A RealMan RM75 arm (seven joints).
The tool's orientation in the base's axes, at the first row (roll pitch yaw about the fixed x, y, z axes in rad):
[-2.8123 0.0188 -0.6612]
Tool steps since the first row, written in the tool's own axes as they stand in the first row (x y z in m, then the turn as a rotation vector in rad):
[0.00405 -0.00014 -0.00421 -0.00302 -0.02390 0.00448]
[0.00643 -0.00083 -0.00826 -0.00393 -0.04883 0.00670]
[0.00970 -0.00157 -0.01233 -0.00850 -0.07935 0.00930]
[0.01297 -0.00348 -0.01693 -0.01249 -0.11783 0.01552]
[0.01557 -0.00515 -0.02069 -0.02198 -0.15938 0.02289]
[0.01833 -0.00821 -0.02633 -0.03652 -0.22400 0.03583]
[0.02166 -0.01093 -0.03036 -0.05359 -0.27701 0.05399]
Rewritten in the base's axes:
[0.00250 -0.00350 0.00395 0.01245 0.02081 0.00355]
[0.00404 -0.00553 0.00796 0.02674 0.04048 0.00952]
[0.00630 -0.00807 0.01199 0.04150 0.06666 0.01702]
[0.00915 -0.00988 0.01690 0.06204 0.09936 0.02365]
[0.01149 -0.01124 0.02095 0.08026 0.13802 0.03029]
[0.01442 -0.01216 0.02722 0.10903 0.19842 0.03921]
[0.01789 -0.01326 0.03185 0.12997 0.25312 0.03949]

